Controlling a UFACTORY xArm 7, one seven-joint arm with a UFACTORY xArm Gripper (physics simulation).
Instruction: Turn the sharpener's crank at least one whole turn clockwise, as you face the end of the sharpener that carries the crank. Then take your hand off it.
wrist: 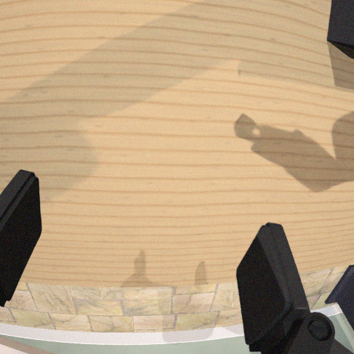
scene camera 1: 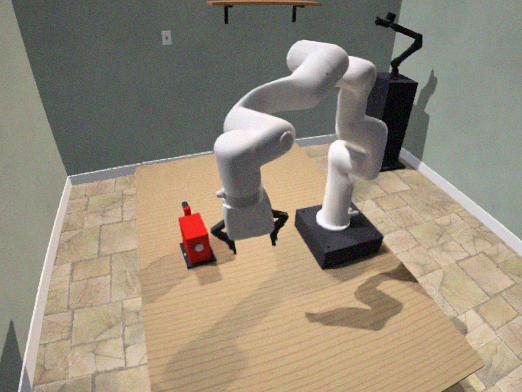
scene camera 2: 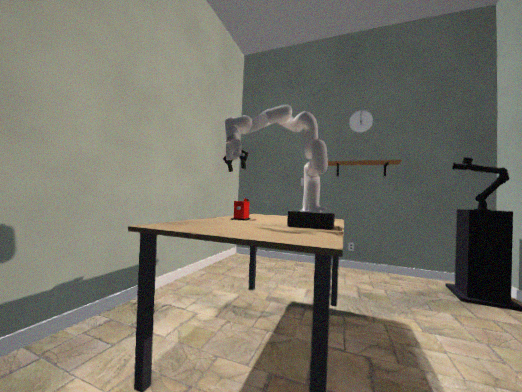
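Seen in the pictures: gripper, fingertip midpoint: (scene camera 1: 253,245) (scene camera 2: 237,170); arm's base at its link origin: (scene camera 1: 333,220) (scene camera 2: 310,212).
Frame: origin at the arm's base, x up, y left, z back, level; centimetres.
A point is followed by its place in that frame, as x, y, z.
The sharpener (scene camera 1: 196,227) @(4.7, -3.0, -49.1) (scene camera 2: 243,210) @(-1.5, 0.7, -46.1) is a red upright box on a thin black base, near the left edge of the table. A round pale disc (scene camera 1: 199,247) @(0.5, 2.3, -49.2) (scene camera 2: 239,208) @(-0.2, 2.2, -48.5) is on its near face. Its crank shows at the far end in scene camera 1, as a short red arm (scene camera 1: 187,211) with a black knob (scene camera 1: 185,204) @(6.7, -13.7, -51.8) that stands above the body. My gripper (scene camera 1: 254,248) @(22.6, 26.4, -36.9) (scene camera 2: 237,169) @(22.6, 26.4, -36.9) (wrist: 145,227) is open and empty, pointing down. It hangs well above the table, apart from the sharpener. The sharpener does not show in the wrist view.
The arm's black base block (scene camera 1: 345,246) @(0.3, 13.8, -1.8) (scene camera 2: 311,220) @(-3.9, 13.8, 3.6) (wrist: 344,25) stands on the wooden table (scene camera 1: 300,350) @(-8.1, 40.8, -27.1) (scene camera 2: 200,233) @(-8.1, 65.3, -28.9) (wrist: 165,175), right of the sharpener. A black pedestal (scene camera 1: 400,120) (scene camera 2: 484,255) with a small black arm stands off the table. A wall shelf (scene camera 1: 264,3) (scene camera 2: 365,162) is behind.
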